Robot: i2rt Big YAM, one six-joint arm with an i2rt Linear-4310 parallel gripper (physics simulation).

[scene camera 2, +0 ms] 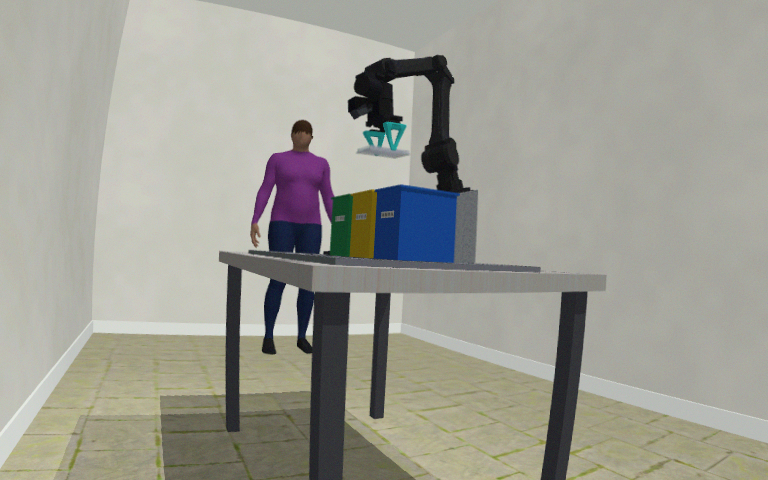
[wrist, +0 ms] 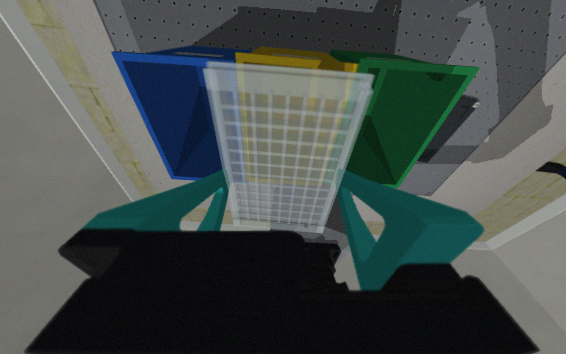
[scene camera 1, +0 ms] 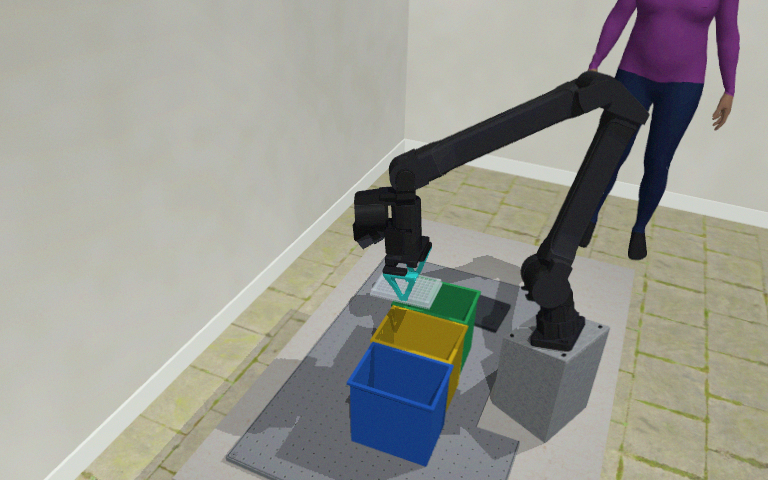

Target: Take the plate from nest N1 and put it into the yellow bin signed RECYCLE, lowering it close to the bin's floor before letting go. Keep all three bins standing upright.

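Where they show: gripper, fingertip midpoint: (scene camera 2: 384,153) (wrist: 282,176) (scene camera 1: 409,288); arm's base, link origin: (wrist: 309,255) (scene camera 1: 558,333).
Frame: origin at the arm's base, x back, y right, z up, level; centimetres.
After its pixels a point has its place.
Observation:
My gripper (scene camera 1: 408,287) @[x -29.4, y -12.3, z 8.2 cm] (scene camera 2: 385,150) @[x -29.4, y -12.3, z 8.2 cm] (wrist: 282,176) @[x -29.4, y -12.3, z 8.2 cm], with teal fingers, is shut on the clear gridded plate (scene camera 1: 425,291) @[x -25.9, y -12.0, z 8.8 cm] (scene camera 2: 385,152) @[x -30.3, y -15.2, z 7.7 cm] (wrist: 295,125) @[x -33.8, y -12.4, z 8.8 cm], gripping its two long sides. The plate is roughly level and high above the bin rims in scene camera 2. In the wrist view it overlaps the yellow bin (scene camera 1: 421,333) @[x -29.0, y -5.6, z -8.9 cm] (scene camera 2: 362,226) @[x -35.1, y -13.4, z -13.1 cm] (wrist: 277,60) @[x -35.1, y -14.3, z -3.5 cm], and its sides overlap neighbouring bins. The yellow bin stands upright between the others; its sign is too small to read. The dark nest (scene camera 1: 495,314) @[x -20.9, y 23.3, z -20.3 cm] (wrist: 452,130) @[x -28.2, y 28.4, z -20.3 cm] beyond the green bin holds no plate.
The blue bin (scene camera 1: 396,418) @[x -22.0, y -29.7, z -9.7 cm] (scene camera 2: 427,226) @[x -23.9, y -30.0, z -12.8 cm] (wrist: 170,110) @[x -24.6, y -29.8, z -8.7 cm] and the green bin (scene camera 1: 453,302) @[x -27.3, y 8.0, z -8.4 cm] (scene camera 2: 340,237) @[x -37.4, y -0.6, z -16.0 cm] (wrist: 410,110) @[x -32.3, y 7.2, z -9.4 cm] stand upright close beside the yellow one. The arm's grey pedestal (scene camera 1: 532,384) @[x -1.7, y -7.4, z -9.3 cm] (scene camera 2: 467,226) @[x 1.3, y -8.4, z -10.1 cm] stands beside the row. A person (scene camera 1: 665,50) (scene camera 2: 299,186) stands behind the table.

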